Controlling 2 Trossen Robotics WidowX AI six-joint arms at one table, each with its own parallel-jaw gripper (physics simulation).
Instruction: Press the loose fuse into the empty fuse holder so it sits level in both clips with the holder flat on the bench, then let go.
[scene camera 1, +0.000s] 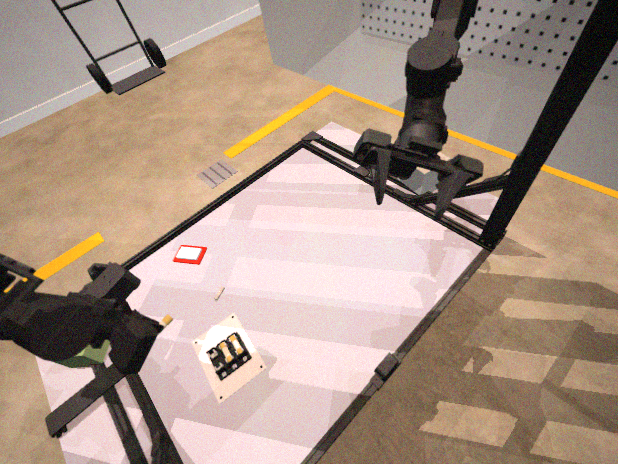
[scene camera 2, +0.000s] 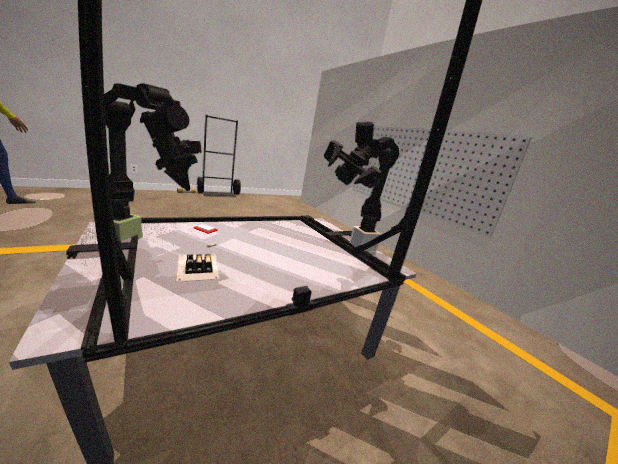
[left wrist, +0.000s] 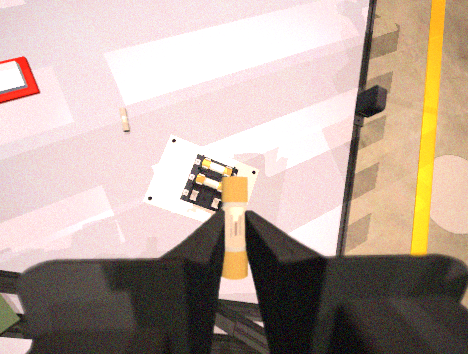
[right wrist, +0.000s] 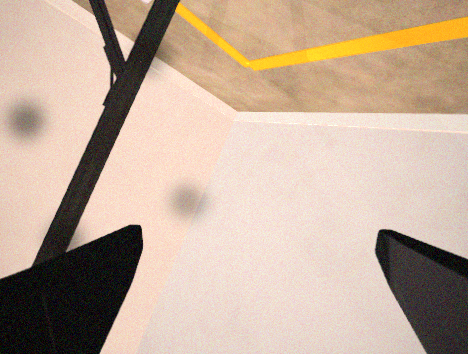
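Where they show: left gripper, fingertip midpoint: (scene camera 1: 160, 326) (scene camera 2: 187, 190) (left wrist: 234, 218); right gripper, fingertip midpoint: (scene camera 1: 408, 212) (scene camera 2: 341, 173) (right wrist: 259, 238); left arm's base at its link origin: (scene camera 2: 119, 217); right arm's base at its link origin: (scene camera 2: 367, 229).
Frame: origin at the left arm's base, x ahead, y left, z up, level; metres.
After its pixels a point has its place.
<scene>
My left gripper (scene camera 1: 163, 323) {x 0.341, y -0.069, z 0.173 m} (scene camera 2: 187, 188) {x 0.341, y -0.069, z 0.173 m} (left wrist: 234, 218) {x 0.341, y -0.069, z 0.173 m} is shut on the middle of a loose fuse with gold end caps and a pale body (scene camera 1: 167, 320) {x 0.353, y -0.060, z 0.177 m} (left wrist: 235, 192) {x 0.349, y -0.057, z 0.178 m}. It holds the fuse above the bench, to the left of the fuse holder in scene camera 1. The black fuse holder (scene camera 1: 229, 356) {x 0.380, y -0.058, z -0.055 m} (scene camera 2: 199, 264) (left wrist: 207, 182) {x 0.364, y -0.043, z -0.055 m} sits on a cream plate (scene camera 1: 235, 385) {x 0.391, y -0.113, z -0.085 m} (scene camera 2: 182, 275) {x 0.354, y -0.114, z -0.086 m} (left wrist: 162, 180) {x 0.307, y 0.004, z -0.086 m} lying on the bench. Two bays hold fuses; the third, with bare clips, is partly hidden by the held fuse in the left wrist view. My right gripper (scene camera 1: 409, 209) {x 0.766, y 0.028, z 0.290 m} (right wrist: 259, 238) {x 0.766, y 0.028, z 0.290 m} is wide open and empty, far from the holder.
A small dull tan cylinder (scene camera 1: 219, 293) {x 0.316, y 0.119, z -0.079 m} (scene camera 2: 212, 245) {x 0.318, y 0.120, z -0.083 m} (left wrist: 124, 120) {x 0.314, y 0.119, z -0.078 m} lies beyond the plate. A red-bordered card (scene camera 1: 190, 254) {x 0.204, y 0.256, z -0.074 m} (scene camera 2: 205, 228) {x 0.207, y 0.245, z -0.074 m} (left wrist: 12, 80) {x 0.215, y 0.250, z -0.074 m} lies farther off. Black rails edge the bench, with a black block (scene camera 1: 386, 367) {x 0.727, y -0.106, z -0.033 m} (scene camera 2: 301, 296) {x 0.731, y -0.114, z -0.047 m} (left wrist: 372, 101) {x 0.714, y -0.097, z -0.041 m} on one. Upright posts stand at the bench's sides.
</scene>
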